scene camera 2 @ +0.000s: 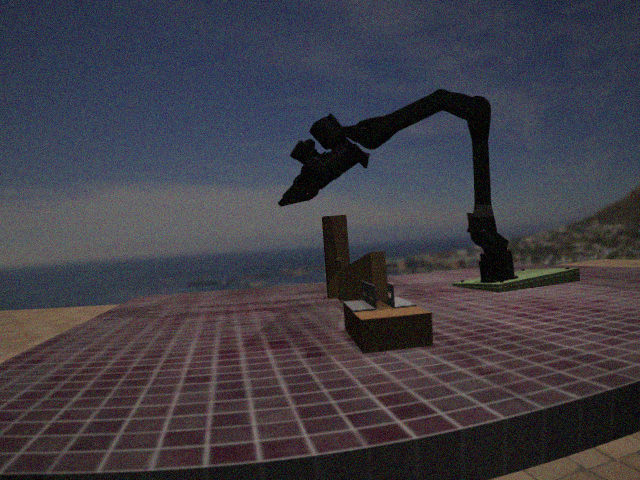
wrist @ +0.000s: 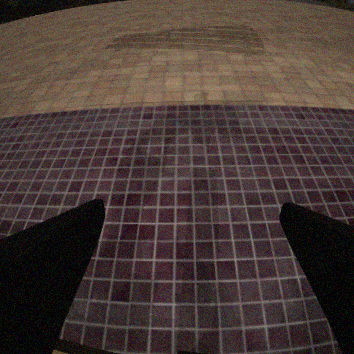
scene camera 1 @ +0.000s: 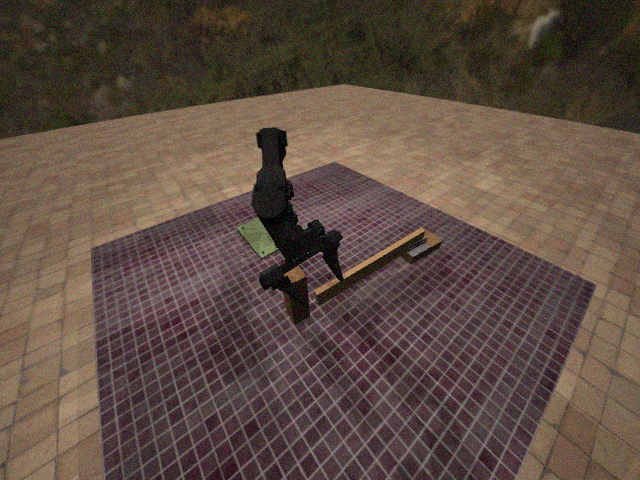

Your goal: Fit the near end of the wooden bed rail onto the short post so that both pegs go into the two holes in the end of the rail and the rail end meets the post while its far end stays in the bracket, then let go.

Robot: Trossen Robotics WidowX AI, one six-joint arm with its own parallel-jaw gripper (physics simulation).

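Pixels of known places: gripper, fingertip midpoint: (scene camera 2: 281,201) (wrist: 194,209) (scene camera 1: 325,293); arm's base, origin of the base link: (scene camera 2: 499,280).
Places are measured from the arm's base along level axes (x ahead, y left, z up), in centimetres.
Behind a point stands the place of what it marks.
The wooden bed rail (scene camera 1: 382,258) {x 33.9, y 18.1, z 5.6 cm} (scene camera 2: 359,274) {x 33.9, y 27.0, z 5.5 cm} runs from the bracket block (scene camera 1: 434,244) {x 36.5, y 42.0, z 1.9 cm} (scene camera 2: 395,331) {x 33.2, y 46.2, z 0.4 cm} toward the short post (scene camera 1: 297,311) {x 35.6, y -13.4, z 4.2 cm} (scene camera 2: 336,250) {x 33.3, y -9.9, z 8.8 cm}. Its far end sits between the bracket's metal plates. Its near end is low beside the upright post, with a small gap showing in scene camera 1. The pegs and holes are too small or hidden to tell. My gripper (scene camera 1: 323,290) {x 44.5, y -10.2, z 20.3 cm} (scene camera 2: 281,203) {x 44.5, y -10.2, z 20.3 cm} (wrist: 194,209) {x 44.5, y -10.2, z 20.3 cm} is open and empty, its fingers wide apart. It hangs above and beyond the post top in scene camera 2, tilted downward, and partly covers the post in scene camera 1.
The black arm rises from a green base plate (scene camera 1: 254,238) {x -4.7, y -12.1, z -0.1 cm} (scene camera 2: 542,277) {x -7.2, y 6.4, z 0.2 cm} on the purple tiled mat (scene camera 1: 361,392) {x 58.5, y -9.4, z -1.6 cm} (scene camera 2: 206,413) {x 50.6, y 62.3, z -1.6 cm} (wrist: 192,175) {x 62.9, y -9.0, z -1.6 cm}. Tan paving (wrist: 175,75) surrounds the mat. A thin tan sliver shows at the lower left edge of the wrist view.
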